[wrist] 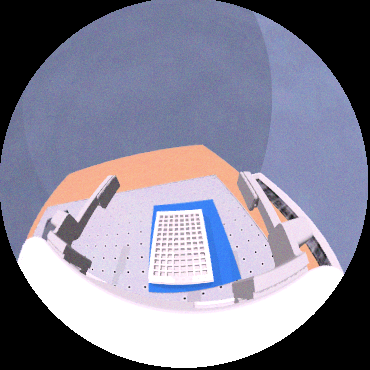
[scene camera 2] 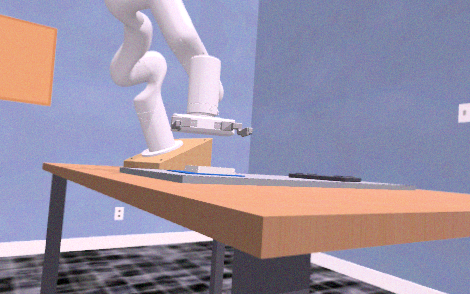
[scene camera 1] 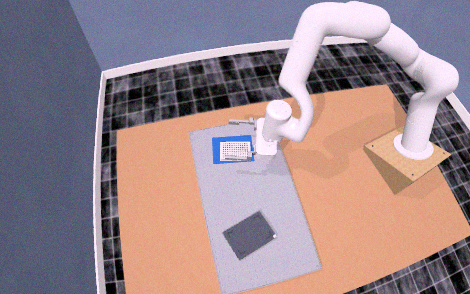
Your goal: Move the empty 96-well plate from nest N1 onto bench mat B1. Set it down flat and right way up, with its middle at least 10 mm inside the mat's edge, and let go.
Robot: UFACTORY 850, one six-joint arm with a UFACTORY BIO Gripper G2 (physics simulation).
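Note:
The white 96-well plate [scene camera 1: 235, 149] [scene camera 2: 212, 170] [wrist: 181, 245] lies flat on the blue bench mat B1 [scene camera 1: 216, 150] [scene camera 2: 235, 175] [wrist: 225, 260], wells facing up. In the wrist view it lies nearer the mat's left edge, with a wider blue strip on its right. My gripper [scene camera 1: 228, 140] [scene camera 2: 212, 128] [wrist: 180, 186] is open and empty, with its fingers spread wide. It is raised clearly above the plate and touches neither plate nor mat. The dark nest N1 [scene camera 1: 250, 235] [scene camera 2: 325, 177] holds no plate and does not show in the wrist view.
The mat and nest rest on a grey perforated board [scene camera 1: 210, 190] [scene camera 2: 380, 185] [wrist: 107, 250] on the orange-brown table [scene camera 1: 160, 210] [scene camera 2: 300, 205] [wrist: 150, 165]. My arm's wooden base block [scene camera 1: 395, 165] [scene camera 2: 192, 155] stands at the table's right side in scene camera 1.

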